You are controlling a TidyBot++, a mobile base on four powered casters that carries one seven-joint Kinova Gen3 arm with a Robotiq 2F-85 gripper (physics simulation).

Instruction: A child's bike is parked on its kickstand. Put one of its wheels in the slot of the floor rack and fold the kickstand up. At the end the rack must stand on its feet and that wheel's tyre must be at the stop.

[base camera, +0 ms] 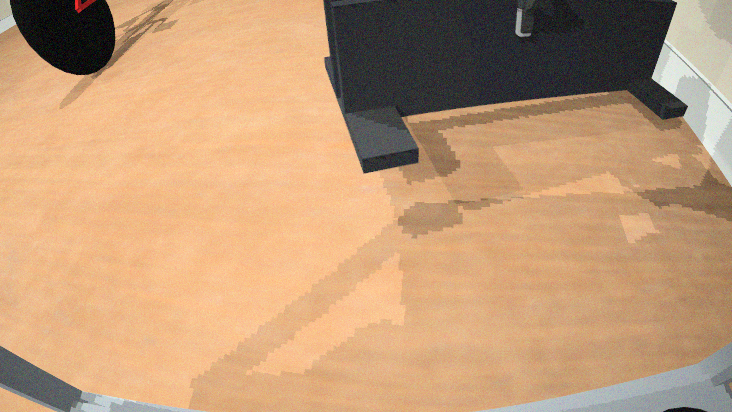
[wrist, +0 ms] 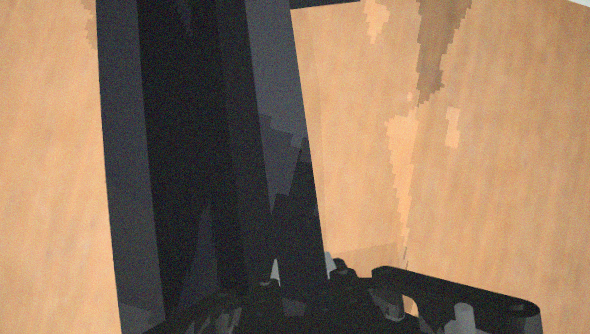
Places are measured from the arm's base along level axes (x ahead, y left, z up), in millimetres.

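Pixels of known places: gripper, between the fingertips: (base camera: 517, 31) (wrist: 304, 270).
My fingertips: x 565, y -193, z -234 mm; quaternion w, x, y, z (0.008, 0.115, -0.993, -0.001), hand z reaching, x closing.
Ahead of a thing's pixels: the offset from my fingertips to its top centre. "spot": to the spot under its first point. Level surfaces: height alone.
The dark floor rack {dx +41, dy -27, dz +60 mm} (base camera: 461, 61) (wrist: 272, 75) stands upright in attitude. Shadows offset from its feet suggest that it hangs a little above the floor. Its long slot (wrist: 185, 125) shows as a black channel in the wrist view, with no wheel in the part that shows. My gripper (base camera: 523, 24) (wrist: 304, 270) is shut on one long side wall of the rack, one finger outside it. The other finger is mostly hidden. A black wheel {spot: dx +430, dy +1026, dz -18 mm} (base camera: 66, 38) of the bike and a bit of red frame {spot: dx +564, dy +1011, dz +31 mm} (base camera: 88, 4) show at the top left of the base view. The kickstand does not show.
A wall with a white skirting board (base camera: 701, 97) runs close behind the rack's right end. Wooden floor {dz -163 mm} (base camera: 204, 204) lies between the base and the bike. The grey edge of my base (base camera: 604, 394) crosses the bottom of the base view.
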